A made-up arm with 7 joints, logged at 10 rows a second.
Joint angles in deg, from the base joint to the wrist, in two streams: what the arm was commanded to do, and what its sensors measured. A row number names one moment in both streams.
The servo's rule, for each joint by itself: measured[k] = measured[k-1] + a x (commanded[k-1-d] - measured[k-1]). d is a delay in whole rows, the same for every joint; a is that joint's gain. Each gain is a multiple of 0.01, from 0.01 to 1. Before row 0 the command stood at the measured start. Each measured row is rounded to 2 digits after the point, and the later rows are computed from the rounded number. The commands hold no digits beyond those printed.
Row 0, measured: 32.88 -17.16 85.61 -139.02 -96.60 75.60 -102.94
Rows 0 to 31, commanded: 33.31 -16.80 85.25 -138.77 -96.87 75.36 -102.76; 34.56 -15.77 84.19 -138.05 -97.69 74.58 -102.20; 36.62 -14.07 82.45 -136.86 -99.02 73.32 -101.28; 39.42 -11.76 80.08 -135.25 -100.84 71.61 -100.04; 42.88 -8.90 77.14 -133.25 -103.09 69.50 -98.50; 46.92 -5.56 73.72 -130.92 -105.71 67.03 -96.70; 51.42 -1.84 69.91 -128.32 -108.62 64.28 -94.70; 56.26 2.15 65.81 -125.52 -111.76 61.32 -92.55; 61.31 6.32 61.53 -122.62 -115.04 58.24 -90.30; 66.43 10.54 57.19 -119.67 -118.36 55.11 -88.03; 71.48 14.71 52.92 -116.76 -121.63 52.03 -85.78; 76.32 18.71 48.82 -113.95 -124.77 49.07 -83.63; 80.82 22.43 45.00 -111.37 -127.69 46.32 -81.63; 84.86 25.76 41.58 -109.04 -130.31 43.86 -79.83; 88.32 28.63 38.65 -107.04 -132.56 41.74 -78.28; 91.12 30.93 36.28 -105.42 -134.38 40.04 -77.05; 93.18 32.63 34.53 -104.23 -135.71 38.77 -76.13; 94.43 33.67 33.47 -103.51 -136.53 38.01 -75.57; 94.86 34.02 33.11 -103.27 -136.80 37.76 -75.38; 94.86 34.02 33.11 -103.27 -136.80 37.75 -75.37; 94.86 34.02 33.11 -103.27 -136.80 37.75 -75.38; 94.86 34.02 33.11 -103.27 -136.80 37.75 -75.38; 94.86 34.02 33.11 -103.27 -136.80 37.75 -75.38; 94.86 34.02 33.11 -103.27 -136.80 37.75 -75.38; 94.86 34.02 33.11 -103.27 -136.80 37.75 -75.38; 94.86 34.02 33.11 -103.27 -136.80 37.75 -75.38; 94.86 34.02 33.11 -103.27 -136.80 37.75 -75.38; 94.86 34.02 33.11 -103.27 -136.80 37.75 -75.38; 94.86 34.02 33.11 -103.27 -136.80 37.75 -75.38; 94.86 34.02 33.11 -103.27 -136.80 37.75 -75.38; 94.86 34.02 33.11 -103.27 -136.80 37.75 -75.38; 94.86 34.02 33.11 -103.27 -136.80 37.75 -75.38
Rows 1 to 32, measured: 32.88 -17.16 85.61 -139.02 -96.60 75.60 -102.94; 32.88 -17.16 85.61 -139.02 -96.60 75.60 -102.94; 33.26 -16.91 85.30 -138.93 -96.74 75.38 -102.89; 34.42 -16.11 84.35 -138.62 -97.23 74.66 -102.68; 36.38 -14.68 82.72 -138.00 -98.16 73.45 -102.26; 39.09 -12.64 80.45 -137.04 -99.55 71.79 -101.59; 42.46 -10.02 77.60 -135.71 -101.39 69.73 -100.66; 46.43 -6.90 74.26 -134.03 -103.64 67.30 -99.47; 50.87 -3.36 70.52 -132.03 -106.23 64.58 -98.04; 55.67 0.50 66.47 -129.75 -109.11 61.65 -96.39; 60.69 4.57 62.22 -127.25 -112.19 58.58 -94.56; 65.80 8.75 57.89 -124.60 -115.40 55.46 -92.60; 70.86 12.92 53.62 -121.86 -118.64 52.37 -90.55; 75.72 16.97 49.49 -119.09 -121.83 49.40 -88.47; 80.26 20.79 45.63 -116.39 -124.88 46.63 -86.42; 84.35 24.27 42.15 -113.82 -127.70 44.14 -84.44; 87.88 27.32 39.14 -111.45 -130.23 41.98 -82.59; 90.76 29.85 36.68 -109.34 -132.39 40.23 -80.93; 92.91 31.80 34.83 -107.55 -134.12 38.92 -79.49; 94.26 33.11 33.66 -106.14 -135.37 38.10 -78.31; 94.79 33.75 33.19 -105.14 -136.11 37.79 -77.43; 94.85 33.94 33.12 -104.49 -136.47 37.75 -76.81; 94.86 34.00 33.11 -104.06 -136.64 37.75 -76.38; 94.86 34.01 33.11 -103.78 -136.72 37.75 -76.08; 94.86 34.02 33.11 -103.60 -136.76 37.75 -75.87; 94.86 34.02 33.11 -103.48 -136.78 37.75 -75.72; 94.86 34.02 33.11 -103.41 -136.79 37.75 -75.62; 94.86 34.02 33.11 -103.36 -136.80 37.75 -75.55; 94.86 34.02 33.11 -103.33 -136.80 37.75 -75.50; 94.86 34.02 33.11 -103.31 -136.80 37.75 -75.46; 94.86 34.02 33.11 -103.30 -136.80 37.75 -75.44; 94.86 34.02 33.11 -103.29 -136.80 37.75 -75.42
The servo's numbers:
d 2
a 0.89 0.70 0.86 0.35 0.52 0.90 0.30

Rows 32 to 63, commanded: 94.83 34.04 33.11 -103.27 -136.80 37.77 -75.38; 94.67 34.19 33.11 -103.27 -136.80 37.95 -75.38; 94.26 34.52 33.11 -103.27 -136.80 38.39 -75.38; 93.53 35.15 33.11 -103.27 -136.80 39.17 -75.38; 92.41 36.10 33.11 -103.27 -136.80 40.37 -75.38; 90.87 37.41 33.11 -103.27 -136.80 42.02 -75.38; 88.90 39.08 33.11 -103.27 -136.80 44.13 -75.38; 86.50 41.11 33.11 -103.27 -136.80 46.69 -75.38; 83.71 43.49 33.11 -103.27 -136.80 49.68 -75.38; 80.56 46.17 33.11 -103.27 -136.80 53.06 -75.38; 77.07 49.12 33.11 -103.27 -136.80 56.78 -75.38; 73.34 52.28 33.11 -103.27 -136.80 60.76 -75.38; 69.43 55.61 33.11 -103.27 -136.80 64.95 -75.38; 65.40 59.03 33.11 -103.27 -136.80 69.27 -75.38; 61.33 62.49 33.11 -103.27 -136.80 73.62 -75.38; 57.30 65.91 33.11 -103.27 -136.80 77.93 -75.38; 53.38 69.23 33.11 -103.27 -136.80 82.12 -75.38; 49.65 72.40 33.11 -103.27 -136.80 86.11 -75.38; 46.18 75.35 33.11 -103.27 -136.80 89.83 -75.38; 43.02 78.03 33.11 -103.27 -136.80 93.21 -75.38; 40.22 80.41 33.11 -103.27 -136.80 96.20 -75.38; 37.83 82.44 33.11 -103.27 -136.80 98.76 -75.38; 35.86 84.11 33.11 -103.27 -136.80 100.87 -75.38; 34.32 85.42 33.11 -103.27 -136.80 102.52 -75.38; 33.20 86.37 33.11 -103.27 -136.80 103.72 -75.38; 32.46 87.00 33.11 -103.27 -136.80 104.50 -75.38; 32.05 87.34 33.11 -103.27 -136.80 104.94 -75.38; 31.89 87.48 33.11 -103.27 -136.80 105.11 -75.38; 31.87 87.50 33.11 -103.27 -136.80 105.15 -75.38; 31.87 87.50 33.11 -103.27 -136.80 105.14 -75.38; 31.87 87.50 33.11 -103.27 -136.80 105.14 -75.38; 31.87 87.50 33.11 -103.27 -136.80 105.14 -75.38
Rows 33 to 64, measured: 94.86 34.02 33.11 -103.28 -136.80 37.75 -75.41; 94.86 34.02 33.11 -103.28 -136.80 37.75 -75.40; 94.83 34.03 33.11 -103.28 -136.80 37.77 -75.39; 94.69 34.14 33.11 -103.28 -136.80 37.93 -75.39; 94.31 34.41 33.11 -103.28 -136.80 38.34 -75.39; 93.62 34.93 33.11 -103.28 -136.80 39.09 -75.39; 92.54 35.75 33.11 -103.28 -136.80 40.24 -75.39; 91.05 36.91 33.11 -103.28 -136.80 41.84 -75.39; 89.14 38.43 33.11 -103.28 -136.80 43.90 -75.39; 86.79 40.31 33.11 -103.28 -136.80 46.41 -75.39; 84.05 42.54 33.11 -103.28 -136.80 49.35 -75.39; 80.94 45.08 33.11 -103.28 -136.80 52.69 -75.39; 77.50 47.91 33.11 -103.28 -136.80 56.37 -75.39; 73.80 50.97 33.11 -103.28 -136.80 60.32 -75.39; 69.91 54.22 33.11 -103.28 -136.80 64.49 -75.39; 65.90 57.59 33.11 -103.28 -136.80 68.79 -75.39; 61.83 61.02 33.11 -103.28 -136.80 73.14 -75.39; 57.80 64.44 33.11 -103.28 -136.80 77.45 -75.39; 53.87 67.79 33.11 -103.28 -136.80 81.65 -75.39; 50.11 71.02 33.11 -103.28 -136.80 85.66 -75.39; 46.61 74.05 33.11 -103.28 -136.80 89.41 -75.39; 43.41 76.84 33.11 -103.28 -136.80 92.83 -75.39; 40.57 79.34 33.11 -103.28 -136.80 95.86 -75.39; 38.13 81.51 33.11 -103.28 -136.80 98.47 -75.39; 36.11 83.33 33.11 -103.28 -136.80 100.63 -75.39; 34.52 84.79 33.11 -103.28 -136.80 102.33 -75.39; 33.35 85.90 33.11 -103.28 -136.80 103.58 -75.39; 32.56 86.67 33.11 -103.28 -136.80 104.41 -75.39; 32.11 87.14 33.11 -103.28 -136.80 104.89 -75.39; 31.91 87.38 33.11 -103.28 -136.80 105.09 -75.39; 31.87 87.46 33.11 -103.28 -136.80 105.14 -75.39; 31.87 87.49 33.11 -103.28 -136.80 105.14 -75.39
